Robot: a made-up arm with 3 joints.
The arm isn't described. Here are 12 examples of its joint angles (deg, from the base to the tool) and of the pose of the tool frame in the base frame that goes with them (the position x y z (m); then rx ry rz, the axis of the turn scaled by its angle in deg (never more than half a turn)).
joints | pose
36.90 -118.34 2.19 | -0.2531 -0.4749 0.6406 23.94 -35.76 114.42
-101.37 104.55 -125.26 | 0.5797 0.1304 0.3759 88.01 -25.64 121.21
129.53 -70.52 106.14 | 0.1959 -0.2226 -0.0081 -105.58 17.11 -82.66
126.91 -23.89 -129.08 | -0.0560 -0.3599 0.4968 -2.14 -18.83 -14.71
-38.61 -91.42 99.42 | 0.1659 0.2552 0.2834 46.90 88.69 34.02
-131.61 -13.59 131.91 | 0.1815 0.0899 0.0752 0.30 10.14 -9.05
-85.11 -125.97 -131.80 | -0.4449 0.0227 0.3635 71.17 58.31 -135.11
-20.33 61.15 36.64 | 0.1787 0.1358 0.7556 14.73 -29.26 -53.91
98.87 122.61 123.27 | -0.0580 -0.1247 -0.0003 -72.83 30.13 139.38
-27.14 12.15 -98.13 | 0.3110 0.6259 0.0581 -124.71 8.68 -12.17
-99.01 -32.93 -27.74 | -0.1033 0.5706 -0.4237 -122.57 23.61 32.93
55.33 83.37 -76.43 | 0.7226 -0.3533 0.2729 -17.22 76.46 -34.23
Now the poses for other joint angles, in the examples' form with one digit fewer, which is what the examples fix.
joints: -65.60 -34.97 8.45
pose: 0.013 0.745 0.182 -55.3 21.9 29.1
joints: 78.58 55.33 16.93
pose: 0.285 -0.689 0.237 87.2 31.7 -53.1
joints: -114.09 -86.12 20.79
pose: -0.100 0.592 -0.263 -73.6 87.3 36.3
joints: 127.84 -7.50 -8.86
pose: 0.128 -0.765 -0.039 118.8 -8.4 3.3
